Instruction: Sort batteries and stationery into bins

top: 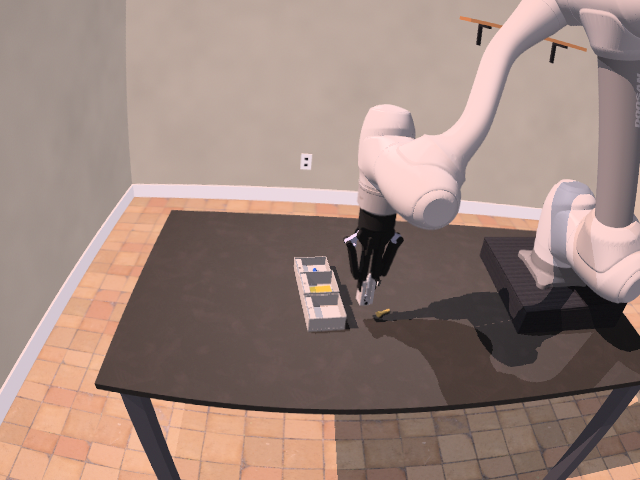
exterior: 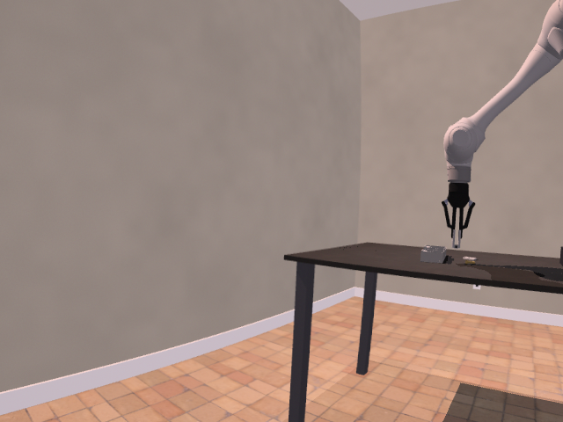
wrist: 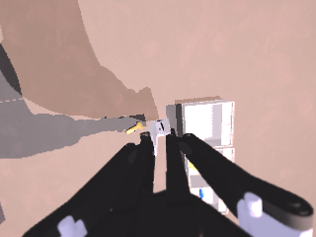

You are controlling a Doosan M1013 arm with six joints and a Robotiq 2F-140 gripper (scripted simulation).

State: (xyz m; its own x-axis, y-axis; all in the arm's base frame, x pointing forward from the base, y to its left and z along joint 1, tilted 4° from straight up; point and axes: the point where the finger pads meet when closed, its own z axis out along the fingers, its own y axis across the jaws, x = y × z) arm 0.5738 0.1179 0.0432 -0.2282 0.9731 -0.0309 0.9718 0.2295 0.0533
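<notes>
Now: the three joined white bins 10 cm ahead of my hand, 8 cm to the right of it and 7 cm below it. From my hand the other things lie so: small white block (16 cm to the right, 9 cm below, 3 cm behind); gold bolt (9 cm below, 5 cm behind, 2 cm to the right); yellow block (9 cm to the right, 9 cm ahead, 8 cm below).
</notes>
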